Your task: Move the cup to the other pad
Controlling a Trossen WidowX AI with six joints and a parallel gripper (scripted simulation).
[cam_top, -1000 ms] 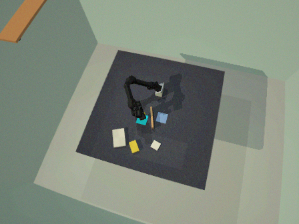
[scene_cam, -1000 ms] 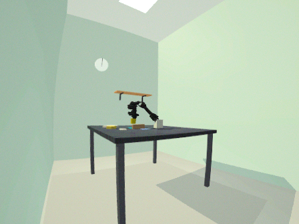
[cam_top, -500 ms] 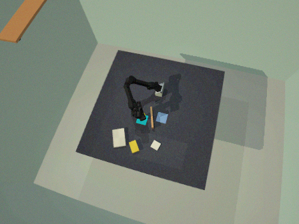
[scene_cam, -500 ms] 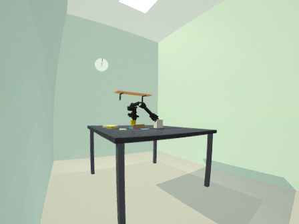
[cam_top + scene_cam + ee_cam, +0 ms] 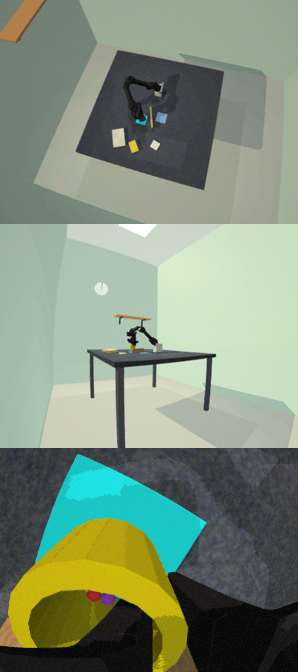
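Right now my gripper tip is 20 mm short of the cyan pad, 20 mm to the right of it and 60 mm above it. From my gripper tip the other things lie so: thin wooden bar (10 mm behind, 110 mm to the left, 30 mm below); then light blue pad (50 mm behind, 200 mm to the left, 60 mm below); then cup (20 mm ahead, 20 mm to the left).
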